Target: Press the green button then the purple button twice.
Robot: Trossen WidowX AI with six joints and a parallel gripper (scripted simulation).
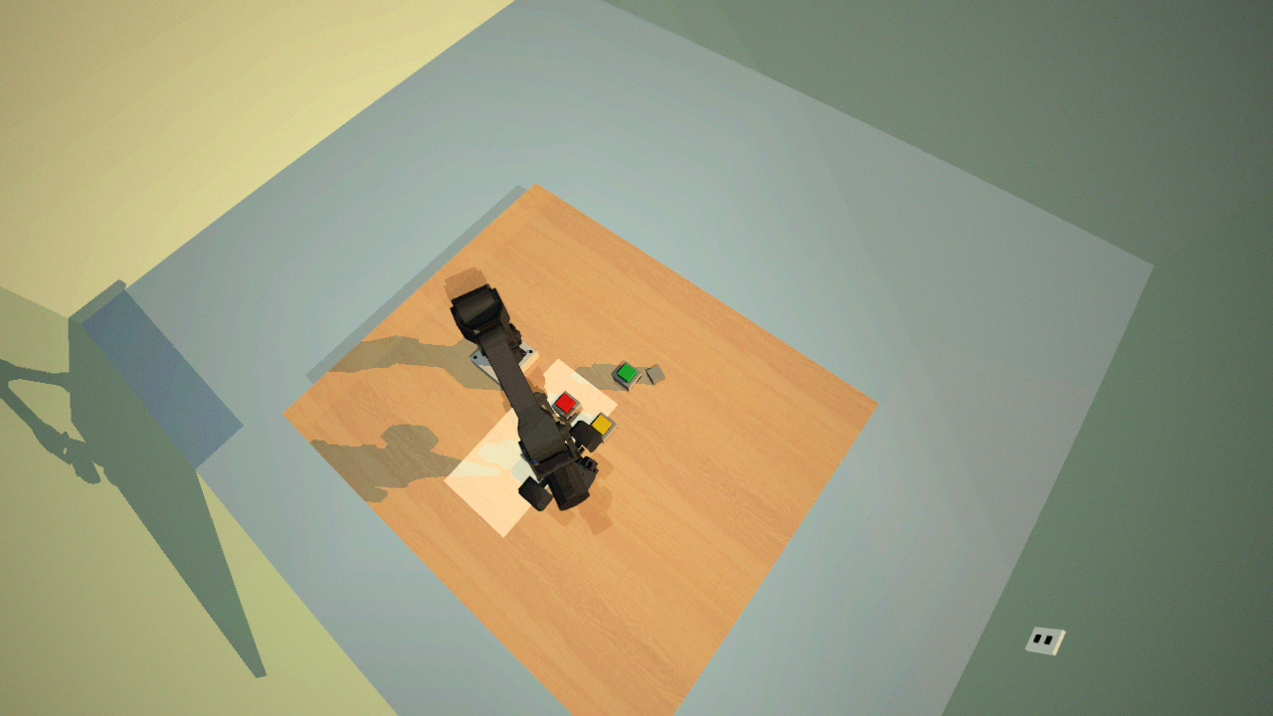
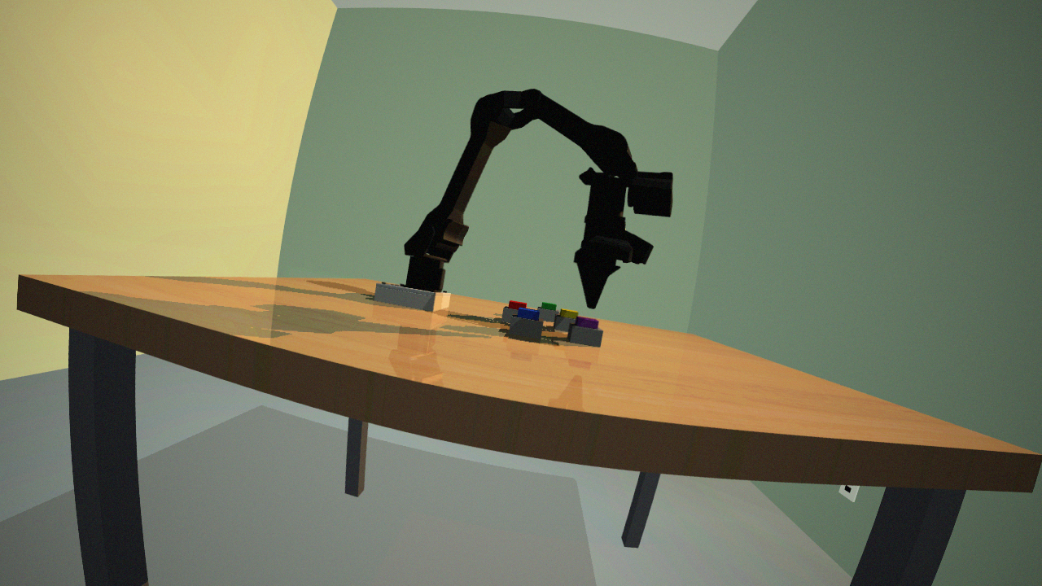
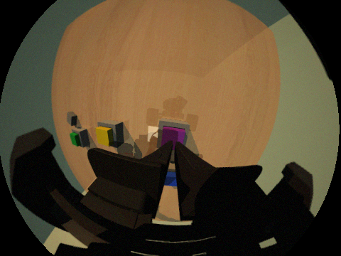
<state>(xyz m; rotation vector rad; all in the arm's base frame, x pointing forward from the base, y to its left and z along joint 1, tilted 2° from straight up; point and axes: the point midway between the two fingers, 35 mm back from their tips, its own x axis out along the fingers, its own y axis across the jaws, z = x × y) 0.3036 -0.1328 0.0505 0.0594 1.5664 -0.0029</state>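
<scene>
My gripper tip is 2 cm above the purple button. Round my gripper tip: yellow button: 2 cm behind, 13 cm to the left, 2 cm below; then red button: 11 cm behind, 12 cm to the left, 2 cm below; then blue button: 10 cm behind, 1 cm to the right, 2 cm below.
</scene>
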